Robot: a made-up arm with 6 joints. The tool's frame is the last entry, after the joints. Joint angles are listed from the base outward. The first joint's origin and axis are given. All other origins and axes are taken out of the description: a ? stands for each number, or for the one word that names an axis. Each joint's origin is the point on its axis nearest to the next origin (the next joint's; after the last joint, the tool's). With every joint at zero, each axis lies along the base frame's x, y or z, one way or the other. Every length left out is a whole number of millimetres.
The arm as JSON. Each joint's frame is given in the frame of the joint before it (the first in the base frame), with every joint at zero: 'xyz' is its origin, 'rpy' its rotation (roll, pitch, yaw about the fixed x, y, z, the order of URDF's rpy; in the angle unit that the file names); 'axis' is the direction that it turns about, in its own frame. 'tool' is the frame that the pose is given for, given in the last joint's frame.
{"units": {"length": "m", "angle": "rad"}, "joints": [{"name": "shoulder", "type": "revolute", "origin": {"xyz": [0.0, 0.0, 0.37], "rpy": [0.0, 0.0, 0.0]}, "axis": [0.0, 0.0, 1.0]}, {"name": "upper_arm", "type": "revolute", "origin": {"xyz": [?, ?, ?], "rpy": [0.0, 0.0, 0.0]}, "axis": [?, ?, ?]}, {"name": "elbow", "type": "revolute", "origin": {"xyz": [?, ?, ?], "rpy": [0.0, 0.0, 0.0]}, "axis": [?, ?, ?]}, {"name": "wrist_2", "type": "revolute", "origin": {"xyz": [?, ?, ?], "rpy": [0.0, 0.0, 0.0]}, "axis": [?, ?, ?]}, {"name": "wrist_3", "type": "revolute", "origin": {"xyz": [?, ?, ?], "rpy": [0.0, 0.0, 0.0]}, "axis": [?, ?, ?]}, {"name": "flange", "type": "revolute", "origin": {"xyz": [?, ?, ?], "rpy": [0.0, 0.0, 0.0]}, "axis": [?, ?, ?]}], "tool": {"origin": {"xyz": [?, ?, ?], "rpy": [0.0, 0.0, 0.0]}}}
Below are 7 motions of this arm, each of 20 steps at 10 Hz.
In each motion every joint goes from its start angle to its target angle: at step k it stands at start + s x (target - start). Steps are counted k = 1, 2, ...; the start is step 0. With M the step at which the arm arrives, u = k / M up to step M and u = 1 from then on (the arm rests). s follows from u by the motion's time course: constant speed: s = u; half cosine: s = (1 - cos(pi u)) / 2; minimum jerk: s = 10 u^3 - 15 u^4 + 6 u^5.
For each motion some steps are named. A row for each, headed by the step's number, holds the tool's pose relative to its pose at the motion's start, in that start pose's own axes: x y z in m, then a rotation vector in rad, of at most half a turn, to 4 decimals.
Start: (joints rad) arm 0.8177 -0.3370 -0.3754 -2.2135 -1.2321 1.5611
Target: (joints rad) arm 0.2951 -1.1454 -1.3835 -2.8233 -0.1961 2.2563
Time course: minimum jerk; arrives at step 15
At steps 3, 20:
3: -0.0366 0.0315 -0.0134 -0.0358 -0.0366 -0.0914
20: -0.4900 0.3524 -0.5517 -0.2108 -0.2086 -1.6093

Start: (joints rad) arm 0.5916 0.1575 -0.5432 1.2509 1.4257 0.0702
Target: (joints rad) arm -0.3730 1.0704 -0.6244 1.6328 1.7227 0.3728
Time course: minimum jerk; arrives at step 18
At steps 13, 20:
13: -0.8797 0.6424 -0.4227 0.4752 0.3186 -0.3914
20: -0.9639 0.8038 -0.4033 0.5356 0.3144 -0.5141

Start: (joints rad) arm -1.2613 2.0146 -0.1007 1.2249 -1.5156 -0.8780
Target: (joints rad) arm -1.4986 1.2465 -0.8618 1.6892 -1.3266 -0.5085
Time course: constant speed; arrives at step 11
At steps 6, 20:
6: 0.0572 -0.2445 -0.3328 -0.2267 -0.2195 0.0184
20: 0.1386 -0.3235 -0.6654 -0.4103 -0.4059 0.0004

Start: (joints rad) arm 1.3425 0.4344 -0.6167 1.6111 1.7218 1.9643
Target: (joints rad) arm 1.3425 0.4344 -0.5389 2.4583 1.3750 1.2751
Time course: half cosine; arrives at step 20
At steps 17, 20:
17: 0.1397 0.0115 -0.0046 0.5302 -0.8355 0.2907
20: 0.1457 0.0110 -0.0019 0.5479 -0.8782 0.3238

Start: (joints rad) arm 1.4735 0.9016 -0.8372 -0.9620 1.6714 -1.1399
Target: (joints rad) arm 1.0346 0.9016 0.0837 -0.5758 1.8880 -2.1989
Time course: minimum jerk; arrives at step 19
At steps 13, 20:
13: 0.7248 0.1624 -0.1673 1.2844 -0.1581 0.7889
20: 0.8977 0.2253 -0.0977 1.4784 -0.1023 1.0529

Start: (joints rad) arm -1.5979 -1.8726 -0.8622 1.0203 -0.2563 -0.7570
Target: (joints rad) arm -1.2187 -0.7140 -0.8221 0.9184 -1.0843 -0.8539
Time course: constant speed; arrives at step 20
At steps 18, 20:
18: 0.7008 0.3238 -0.4063 -0.3252 1.3947 -0.0052
20: 0.7295 0.3936 -0.4779 -0.4336 1.5152 -0.0075

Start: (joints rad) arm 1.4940 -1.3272 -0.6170 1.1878 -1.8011 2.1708
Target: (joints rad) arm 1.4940 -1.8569 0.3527 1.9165 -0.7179 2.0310
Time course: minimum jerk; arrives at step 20
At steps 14, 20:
14: -0.0098 1.1668 0.3552 1.2658 1.1609 -0.3102
20: 0.0601 1.3331 0.5695 1.4457 1.3749 -0.1962

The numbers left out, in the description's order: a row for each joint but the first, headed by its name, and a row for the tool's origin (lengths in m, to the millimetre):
upper_arm: xyz 0.0 0.0 0.0, axis 0.0 1.0 0.0
elbow: xyz 0.0 0.0 1.011, axis 0.0 -1.0 0.0
wrist_2: xyz 0.943 0.0 0.0, axis -1.0 0.0 0.0
wrist_3: xyz 0.0 -0.198 0.0, axis 0.0 -1.0 0.0
flange: xyz 0.0 0.0 0.0, axis -1.0 0.0 0.0
tool: xyz 0.0 0.0 0.0

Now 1 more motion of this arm.
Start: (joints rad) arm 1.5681 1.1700 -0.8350 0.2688 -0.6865 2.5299
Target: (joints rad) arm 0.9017 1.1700 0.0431 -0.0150 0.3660 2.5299
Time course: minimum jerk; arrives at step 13
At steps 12, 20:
12: -0.1811 0.7085 -0.4470 1.0800 1.4495 -1.0772
20: -0.1806 0.7129 -0.4474 1.0857 1.4562 -1.0784

